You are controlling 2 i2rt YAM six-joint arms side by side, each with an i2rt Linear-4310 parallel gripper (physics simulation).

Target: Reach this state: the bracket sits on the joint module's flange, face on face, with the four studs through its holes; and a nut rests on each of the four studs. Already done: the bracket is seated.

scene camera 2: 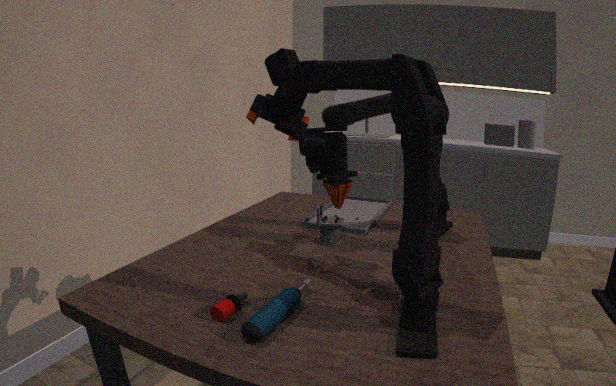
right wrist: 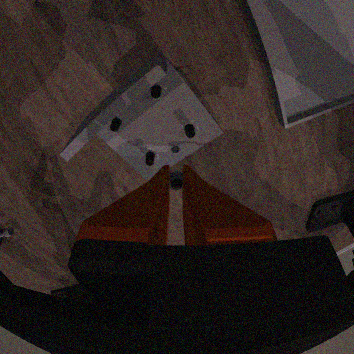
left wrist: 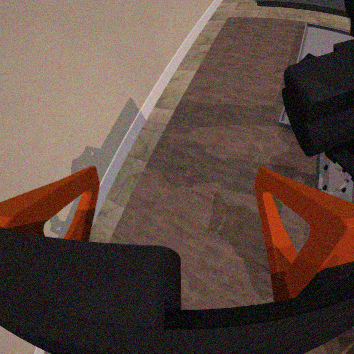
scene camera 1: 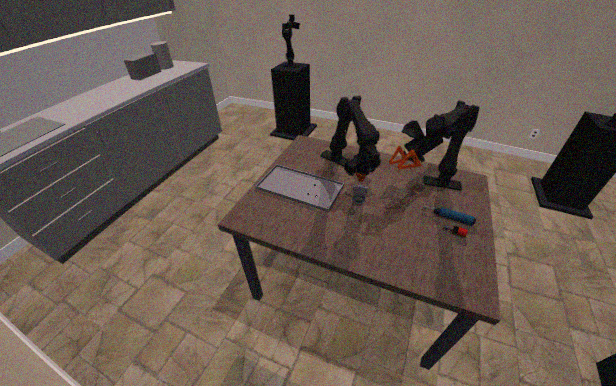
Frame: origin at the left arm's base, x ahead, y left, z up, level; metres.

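Where they show: left gripper, between the fingertips: [scene camera 2: 271,130] [left wrist: 176,175] [scene camera 1: 393,165]; right gripper, between the fingertips: [scene camera 2: 338,207] [right wrist: 175,173] [left wrist: 350,169] [scene camera 1: 360,181]; left arm's base, origin of its link: [scene camera 2: 416,327] [right wrist: 80,291] [scene camera 1: 442,183]; right arm's base, origin of its link: [right wrist: 351,202] [scene camera 1: 336,159].
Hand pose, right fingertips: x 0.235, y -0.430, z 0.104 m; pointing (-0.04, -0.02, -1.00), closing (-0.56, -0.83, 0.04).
Each offset is from my right fingertips to the top centre of the thing. Level surfaces: height alone.
The bracket [scene camera 1: 360,189] [scene camera 2: 332,228] [left wrist: 332,180] [right wrist: 150,117] lies flat on the joint module @(dx +0.019, dy +0.005, dz -0.030 m) [scene camera 1: 358,198] [scene camera 2: 330,236], its upright flange rising at one edge. Four dark studs show at its holes in the right wrist view; I cannot tell whether any carries a nut. My right gripper [scene camera 1: 361,178] [scene camera 2: 339,207] [right wrist: 175,173] is shut on a small dark nut @(dx -0.003, dy +0.002, dz +0.004 m) [right wrist: 176,180], above and beside the bracket's near edge. My left gripper [scene camera 1: 395,165] [left wrist: 176,175] is wide open and empty, high above the table and away from the bracket. Several small dark nuts @(dx +0.053, dy -0.252, dz -0.095 m) [scene camera 1: 308,193] lie in the tray.
The shallow grey tray @(dx +0.003, dy -0.314, dz -0.088 m) [scene camera 1: 280,185] [scene camera 2: 362,229] [left wrist: 325,42] [right wrist: 300,60] lies near the module. A blue screwdriver @(dx +0.023, dy +0.437, dz -0.063 m) [scene camera 1: 455,216] [scene camera 2: 274,314] and a short red-and-black tool @(dx +0.119, dy +0.459, dz -0.070 m) [scene camera 1: 461,231] [scene camera 2: 224,309] lie on the table @(dz -0.104 m) [scene camera 1: 400,260]. The right arm reaches close beside the left gripper's side.
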